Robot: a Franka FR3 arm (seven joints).
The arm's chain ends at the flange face. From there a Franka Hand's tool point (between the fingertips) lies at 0.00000 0.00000 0.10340 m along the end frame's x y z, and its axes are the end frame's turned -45 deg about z.
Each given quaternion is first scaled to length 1.
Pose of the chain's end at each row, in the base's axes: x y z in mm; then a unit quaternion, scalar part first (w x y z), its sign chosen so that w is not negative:
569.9 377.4 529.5 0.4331 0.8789 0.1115 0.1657
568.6 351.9 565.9 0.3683 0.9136 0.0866 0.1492
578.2 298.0 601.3 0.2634 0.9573 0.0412 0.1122
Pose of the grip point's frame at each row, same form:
610.0 302.5 470.6 0.4636 0.7694 0.4394 -0.0127
603.4 285.0 495.2 0.3973 0.8109 0.4296 -0.0031
602.7 246.8 514.8 0.2863 0.8686 0.4044 0.0029

